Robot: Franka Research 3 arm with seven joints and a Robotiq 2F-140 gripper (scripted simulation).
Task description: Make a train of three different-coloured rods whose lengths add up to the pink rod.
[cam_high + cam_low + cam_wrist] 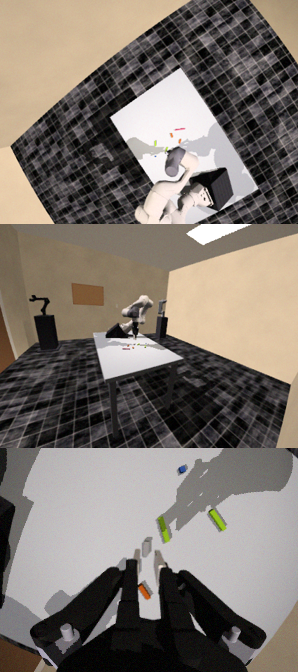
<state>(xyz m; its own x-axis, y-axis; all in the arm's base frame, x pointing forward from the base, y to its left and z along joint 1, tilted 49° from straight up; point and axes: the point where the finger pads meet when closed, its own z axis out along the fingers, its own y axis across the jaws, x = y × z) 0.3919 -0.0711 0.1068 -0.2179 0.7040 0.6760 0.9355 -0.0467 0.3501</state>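
Now: the grey rod 10 cm below my hand. Also, from my hand: blue rod (2 cm ahead, 16 cm to the left, 10 cm below); then pink rod (12 cm ahead, 16 cm to the right, 10 cm below).
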